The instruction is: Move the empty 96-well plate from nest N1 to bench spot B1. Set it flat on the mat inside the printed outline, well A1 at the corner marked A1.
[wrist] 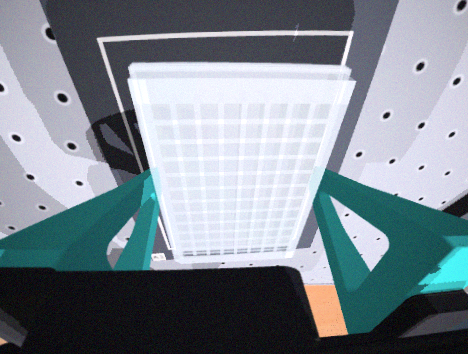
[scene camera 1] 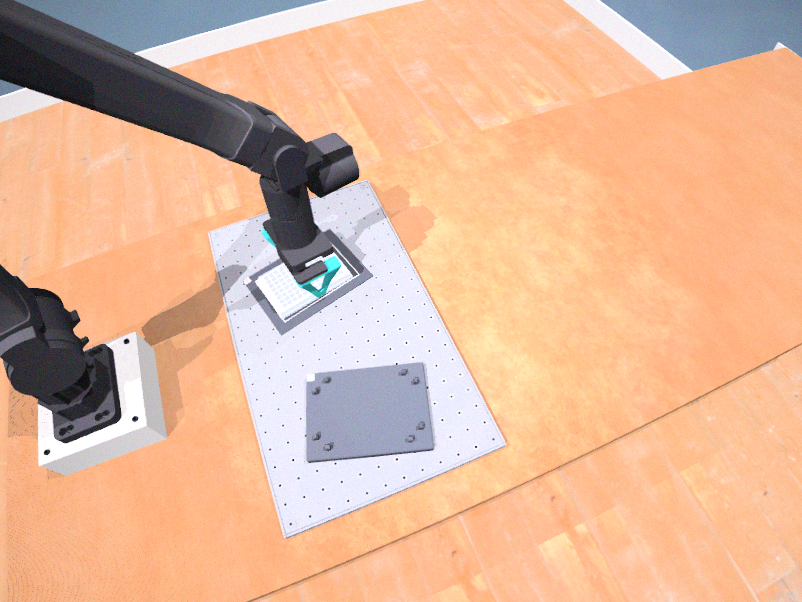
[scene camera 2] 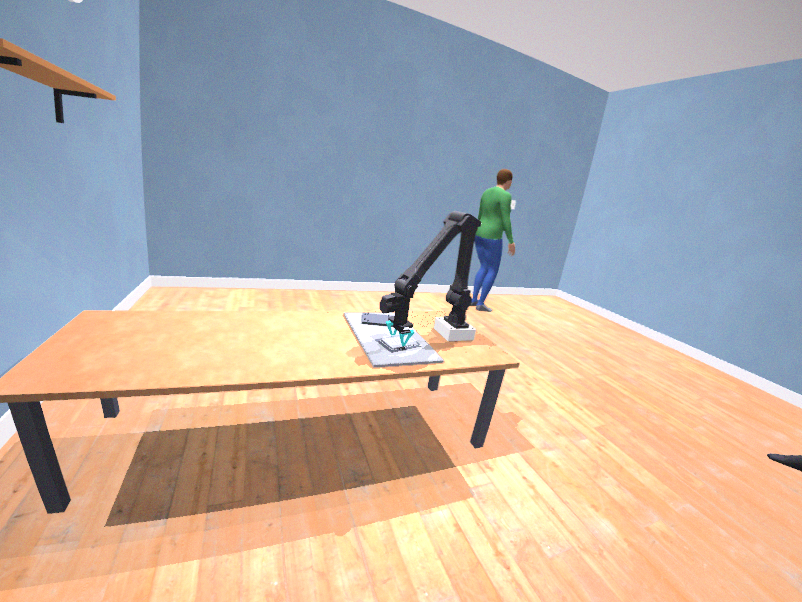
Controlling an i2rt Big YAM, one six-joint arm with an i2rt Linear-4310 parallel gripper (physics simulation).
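Frame: origin at the arm's base, x down, y left, z ahead, level; centimetres.
Seen in the pictures: gripper, fingertip midpoint: (wrist: pixel 237 175) (scene camera 1: pixel 308 277) (scene camera 2: pixel 398 341); arm's base, origin of the base link: (scene camera 1: pixel 88 394) (scene camera 2: pixel 455 323).
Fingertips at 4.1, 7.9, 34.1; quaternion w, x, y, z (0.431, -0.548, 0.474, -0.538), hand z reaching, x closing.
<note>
Pixels of each thing's top centre, then the offset from my fingertips to it, as dx, dy, dz. "spot": a spot on its surface instead. Level surfaces: height alone.
- translucent white 96-well plate, middle of its top: (wrist: pixel 239 201) (scene camera 1: pixel 302 275) (scene camera 2: pixel 399 338) -1.2, -0.1, -0.7
- dark mat, its level: dx +0.3
- white outline, surface spot: (wrist: pixel 225 35) spot: +0.3, +2.0, +6.4
- A1 mark, middle of its top: (wrist: pixel 158 257) +0.3, +4.0, -9.2
- Nest N1, middle of its top: (scene camera 1: pixel 366 407) (scene camera 2: pixel 378 316) -1.7, -24.3, +0.4
- light perforated board, middle of its top: (wrist: pixel 379 177) (scene camera 1: pixel 333 322) (scene camera 2: pixel 388 333) +0.4, -9.1, +0.9
- wooden table, its level: dx +1.8
My gripper (scene camera 1: pixel 301 275) (scene camera 2: pixel 397 341) (wrist: pixel 237 175) is shut on the translucent white 96-well plate (scene camera 1: pixel 278 285) (wrist: pixel 240 90), its teal fingers against the long sides. The plate looks level, over the dark mat (scene camera 1: pixel 283 324) (wrist: pixel 200 15); any small height gap is hard to judge. In the wrist view, the white outline (wrist: pixel 225 35) shows beyond the plate's far end and along its left side, while the plate overlaps the right line. The plate's near end reaches past the outline's near-left corner, by the A1 mark (wrist: pixel 158 256). Nest N1 (scene camera 1: pixel 369 411) (scene camera 2: pixel 374 319) holds no plate.
The mat and nest sit on a light perforated board (scene camera 1: pixel 362 336) on the wooden table (scene camera 1: pixel 583 259) (scene camera 2: pixel 213 343). The arm's white base block (scene camera 1: pixel 152 395) (scene camera 2: pixel 455 331) stands beside the board. A person in green (scene camera 2: pixel 494 210) stands behind the table.
</note>
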